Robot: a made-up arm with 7 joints. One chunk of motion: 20 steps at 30 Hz.
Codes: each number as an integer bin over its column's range. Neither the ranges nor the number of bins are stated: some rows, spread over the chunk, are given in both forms.
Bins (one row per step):
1: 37 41 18 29 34 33
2: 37 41 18 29 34 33
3: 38 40 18 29 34 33
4: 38 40 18 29 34 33
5: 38 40 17 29 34 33
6: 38 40 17 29 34 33
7: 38 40 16 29 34 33
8: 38 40 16 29 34 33
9: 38 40 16 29 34 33
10: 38 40 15 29 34 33
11: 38 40 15 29 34 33
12: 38 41 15 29 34 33
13: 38 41 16 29 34 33
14: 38 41 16 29 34 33
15: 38 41 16 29 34 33
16: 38 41 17 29 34 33
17: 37 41 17 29 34 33
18: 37 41 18 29 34 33
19: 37 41 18 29 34 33
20: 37 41 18 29 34 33
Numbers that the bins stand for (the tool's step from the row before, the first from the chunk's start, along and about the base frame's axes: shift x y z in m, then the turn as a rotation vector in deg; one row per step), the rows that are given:
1: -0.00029 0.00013 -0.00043 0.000 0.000 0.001
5: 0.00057 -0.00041 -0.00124 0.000 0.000 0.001
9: 0.00057 -0.00041 -0.00205 0.000 0.000 0.001
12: 0.00057 0.00013 -0.00286 0.000 0.000 0.001
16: 0.00057 0.00013 -0.00124 0.000 0.000 0.001
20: -0.00029 0.00013 -0.00043 0.000 0.000 0.001
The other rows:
2: -0.00029 0.00013 -0.00043 0.000 0.000 0.001
3: 0.00057 -0.00041 -0.00043 0.000 0.000 0.001
4: 0.00057 -0.00041 -0.00043 0.000 0.000 0.001
6: 0.00057 -0.00041 -0.00124 0.000 0.000 0.001
7: 0.00057 -0.00041 -0.00205 0.000 0.000 0.001
8: 0.00057 -0.00041 -0.00205 0.000 0.000 0.001
10: 0.00057 -0.00041 -0.00286 0.000 0.000 0.001
11: 0.00057 -0.00041 -0.00286 0.000 0.000 0.001
13: 0.00057 0.00013 -0.00205 0.000 0.000 0.001
14: 0.00057 0.00013 -0.00205 0.000 0.000 0.001
15: 0.00057 0.00013 -0.00205 0.000 0.000 0.001
17: -0.00029 0.00013 -0.00124 0.000 0.000 0.001
18: -0.00029 0.00013 -0.00043 0.000 0.000 0.001
19: -0.00029 0.00013 -0.00043 0.000 0.000 0.001

